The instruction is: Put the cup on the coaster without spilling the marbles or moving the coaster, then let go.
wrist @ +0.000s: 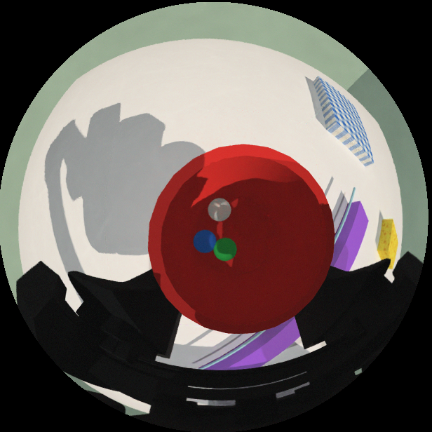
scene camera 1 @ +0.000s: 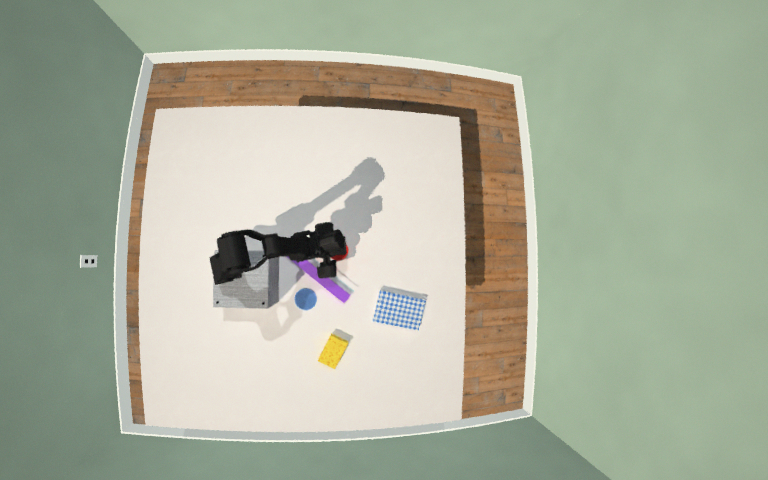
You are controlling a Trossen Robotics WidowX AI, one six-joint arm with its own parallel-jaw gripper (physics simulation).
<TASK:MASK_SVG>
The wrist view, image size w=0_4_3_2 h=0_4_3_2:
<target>my gripper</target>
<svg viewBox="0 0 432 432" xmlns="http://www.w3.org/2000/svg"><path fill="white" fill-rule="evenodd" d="M84 389L103 403L125 413L124 405L102 393ZM423 262L409 251L405 252L392 271L392 283L384 276L391 262L390 258L352 271L344 271L330 265L316 295L295 315L304 349L324 340L326 345L280 363L238 370L203 370L155 360L156 356L170 358L182 313L165 297L152 269L128 281L112 281L80 271L68 271L69 281L83 299L82 304L74 312L65 301L67 288L60 276L40 260L16 281L16 300L29 330L62 371L90 384L120 391L150 405L149 413L130 415L131 417L182 431L244 431L276 424L302 414L328 400L356 379L384 349L398 328L414 295ZM186 399L235 400L235 405L197 405L196 401ZM309 382L308 385L295 389L295 393L276 398L278 392Z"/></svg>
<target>long purple bar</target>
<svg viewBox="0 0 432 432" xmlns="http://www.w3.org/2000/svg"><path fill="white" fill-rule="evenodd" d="M295 316L273 328L255 332L248 339L234 347L234 349L201 365L197 369L238 370L266 365L300 338ZM355 187L353 187L349 203L346 205L342 220L335 232L333 255L330 263L331 266L344 271L351 271L370 222Z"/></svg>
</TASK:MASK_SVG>
